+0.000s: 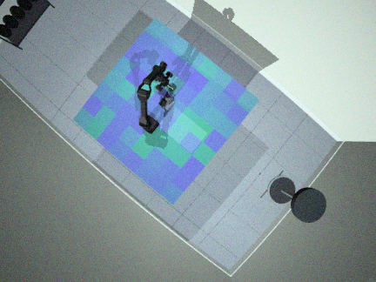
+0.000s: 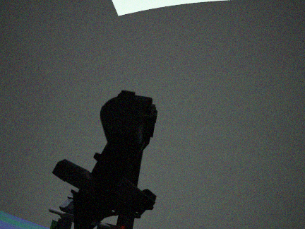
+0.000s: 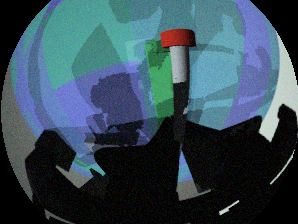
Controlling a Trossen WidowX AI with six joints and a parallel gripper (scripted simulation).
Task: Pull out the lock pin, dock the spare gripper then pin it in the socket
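Now: the green upright piece 1 cm to the left of my gripper tip and 1 cm below it. Round my gripper tip: spare gripper: 15 cm behind, 9 cm above, 7 cm to the right; then mount: 13 cm behind, 8 cm to the right, 2 cm above.
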